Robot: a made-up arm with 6 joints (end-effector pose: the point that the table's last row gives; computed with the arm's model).
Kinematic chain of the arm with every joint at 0, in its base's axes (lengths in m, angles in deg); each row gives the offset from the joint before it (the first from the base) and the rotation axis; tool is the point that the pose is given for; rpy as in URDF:
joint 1: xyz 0 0 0.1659 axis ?
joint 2: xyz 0 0 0 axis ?
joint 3: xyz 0.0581 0 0.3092 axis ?
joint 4: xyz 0.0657 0 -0.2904 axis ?
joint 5: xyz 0 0 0 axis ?
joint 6: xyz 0.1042 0 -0.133 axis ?
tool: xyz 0 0 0 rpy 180 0 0
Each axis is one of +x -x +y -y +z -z.
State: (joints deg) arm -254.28 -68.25 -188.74 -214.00 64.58 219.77
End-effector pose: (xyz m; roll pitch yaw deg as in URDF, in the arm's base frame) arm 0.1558 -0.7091 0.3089 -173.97 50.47 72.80
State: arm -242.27 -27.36 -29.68 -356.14 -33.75 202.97
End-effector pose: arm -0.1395 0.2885 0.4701 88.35 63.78 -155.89
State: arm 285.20 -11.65 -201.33 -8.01 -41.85 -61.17
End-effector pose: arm -0.0754 0.3660 0.6234 -73.20 23.39 16.50
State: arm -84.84 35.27 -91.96 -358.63 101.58 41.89
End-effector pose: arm 0.0472 -0.4824 0.1125 147.21 32.59 -136.84
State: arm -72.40 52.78 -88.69 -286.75 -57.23 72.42
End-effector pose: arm 0.0082 -0.5587 0.1511 -108.11 17.58 134.50
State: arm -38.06 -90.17 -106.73 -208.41 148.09 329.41
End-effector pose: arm -0.4050 0.4130 0.3859 164.32 -10.26 147.77
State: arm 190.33 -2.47 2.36 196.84 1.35 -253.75
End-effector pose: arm -0.0090 -0.0314 0.0514 178.61 -0.44 -112.76
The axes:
joint 1: +z
joint 2: +y
joint 3: +y
joint 4: -z
joint 5: +y
joint 6: -z

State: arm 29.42 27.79 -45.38 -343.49 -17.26 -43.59
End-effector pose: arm 0.4567 0.2122 0.1040 158.57 -27.68 61.06
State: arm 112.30 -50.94 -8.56 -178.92 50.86 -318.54
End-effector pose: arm -0.0908 0.2233 0.2636 61.21 43.77 -179.41
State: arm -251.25 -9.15 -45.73 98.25 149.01 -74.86
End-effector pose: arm -0.2273 0.1839 0.4203 -35.86 -46.91 115.73
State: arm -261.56 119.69 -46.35 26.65 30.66 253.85
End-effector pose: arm 0.0353 -0.1711 -0.2506 -78.89 9.63 176.85
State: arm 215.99 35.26 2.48 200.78 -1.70 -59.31
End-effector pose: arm 0.0705 0.0038 0.0741 152.58 -29.38 81.63
